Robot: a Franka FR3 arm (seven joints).
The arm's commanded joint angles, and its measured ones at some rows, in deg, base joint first. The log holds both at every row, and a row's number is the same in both.
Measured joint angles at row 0:
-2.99 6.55 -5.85 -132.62 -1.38 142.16 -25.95
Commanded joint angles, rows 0 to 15:
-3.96 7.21 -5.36 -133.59 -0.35 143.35 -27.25
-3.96 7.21 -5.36 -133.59 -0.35 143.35 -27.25
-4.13 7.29 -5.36 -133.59 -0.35 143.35 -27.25
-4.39 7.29 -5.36 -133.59 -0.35 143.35 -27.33
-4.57 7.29 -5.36 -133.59 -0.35 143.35 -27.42
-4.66 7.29 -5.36 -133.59 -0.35 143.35 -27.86
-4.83 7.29 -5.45 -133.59 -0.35 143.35 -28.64
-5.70 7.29 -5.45 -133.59 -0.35 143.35 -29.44
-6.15 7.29 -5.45 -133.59 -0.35 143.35 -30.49
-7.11 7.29 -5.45 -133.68 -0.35 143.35 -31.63
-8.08 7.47 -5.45 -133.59 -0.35 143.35 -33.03
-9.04 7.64 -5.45 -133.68 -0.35 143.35 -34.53
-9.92 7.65 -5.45 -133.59 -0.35 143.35 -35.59
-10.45 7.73 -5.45 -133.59 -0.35 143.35 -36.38
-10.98 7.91 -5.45 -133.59 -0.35 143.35 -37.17
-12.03 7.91 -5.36 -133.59 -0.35 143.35 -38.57
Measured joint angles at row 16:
-8.76 6.38 -5.89 -132.48 -1.37 142.29 -34.46
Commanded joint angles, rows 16 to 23:
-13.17 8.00 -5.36 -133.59 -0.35 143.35 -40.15
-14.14 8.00 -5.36 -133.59 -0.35 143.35 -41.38
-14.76 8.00 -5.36 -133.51 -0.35 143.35 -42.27
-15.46 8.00 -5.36 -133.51 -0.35 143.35 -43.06
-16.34 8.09 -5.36 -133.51 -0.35 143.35 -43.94
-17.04 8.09 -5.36 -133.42 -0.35 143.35 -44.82
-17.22 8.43 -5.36 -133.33 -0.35 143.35 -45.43
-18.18 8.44 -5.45 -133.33 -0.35 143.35 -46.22
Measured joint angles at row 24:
-15.14 6.46 -5.86 -132.48 -1.35 142.32 -43.07
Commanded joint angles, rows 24 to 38:
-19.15 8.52 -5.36 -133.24 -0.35 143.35 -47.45
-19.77 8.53 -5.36 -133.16 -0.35 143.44 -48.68
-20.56 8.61 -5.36 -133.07 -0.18 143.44 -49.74
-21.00 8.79 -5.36 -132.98 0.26 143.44 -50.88
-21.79 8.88 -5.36 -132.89 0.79 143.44 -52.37
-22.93 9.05 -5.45 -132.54 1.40 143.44 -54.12
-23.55 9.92 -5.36 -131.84 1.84 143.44 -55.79
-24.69 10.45 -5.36 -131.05 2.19 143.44 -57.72
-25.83 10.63 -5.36 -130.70 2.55 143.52 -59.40
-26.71 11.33 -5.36 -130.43 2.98 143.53 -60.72
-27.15 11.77 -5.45 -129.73 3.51 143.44 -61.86
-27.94 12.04 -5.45 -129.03 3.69 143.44 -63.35
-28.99 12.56 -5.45 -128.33 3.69 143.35 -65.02
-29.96 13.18 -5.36 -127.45 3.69 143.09 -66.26
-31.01 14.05 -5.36 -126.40 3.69 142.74 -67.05
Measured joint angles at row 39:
-27.13 8.93 -5.82 -129.46 2.51 142.71 -62.66
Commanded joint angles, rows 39 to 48:
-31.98 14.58 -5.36 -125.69 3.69 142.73 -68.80
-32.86 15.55 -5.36 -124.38 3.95 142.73 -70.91
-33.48 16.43 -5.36 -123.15 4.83 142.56 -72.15
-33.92 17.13 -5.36 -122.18 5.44 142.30 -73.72
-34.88 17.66 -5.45 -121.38 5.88 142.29 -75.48
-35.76 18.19 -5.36 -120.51 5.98 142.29 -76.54
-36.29 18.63 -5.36 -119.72 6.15 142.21 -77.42
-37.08 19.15 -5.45 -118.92 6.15 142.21 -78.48
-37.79 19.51 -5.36 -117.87 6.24 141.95 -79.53
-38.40 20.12 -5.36 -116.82 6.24 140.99 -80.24
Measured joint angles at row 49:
-35.30 15.22 -5.82 -121.04 5.13 142.57 -76.36
